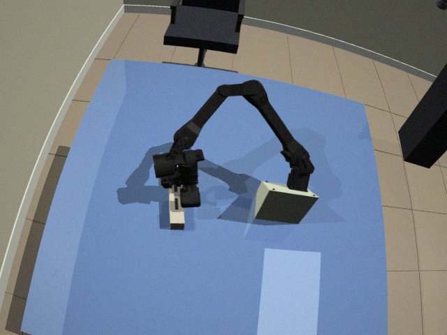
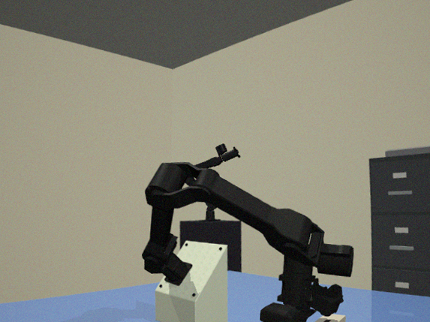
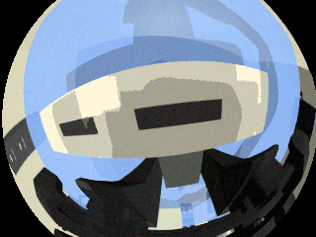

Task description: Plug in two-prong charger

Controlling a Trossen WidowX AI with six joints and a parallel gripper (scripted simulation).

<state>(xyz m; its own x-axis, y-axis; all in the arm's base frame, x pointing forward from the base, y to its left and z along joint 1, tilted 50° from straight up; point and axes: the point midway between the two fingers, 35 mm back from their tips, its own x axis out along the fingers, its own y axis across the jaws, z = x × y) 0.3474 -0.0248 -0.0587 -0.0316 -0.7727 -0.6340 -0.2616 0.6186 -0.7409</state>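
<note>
Now: the dark grey charger 20 mm ahead of my gripper tip and 10 mm above it.
</note>
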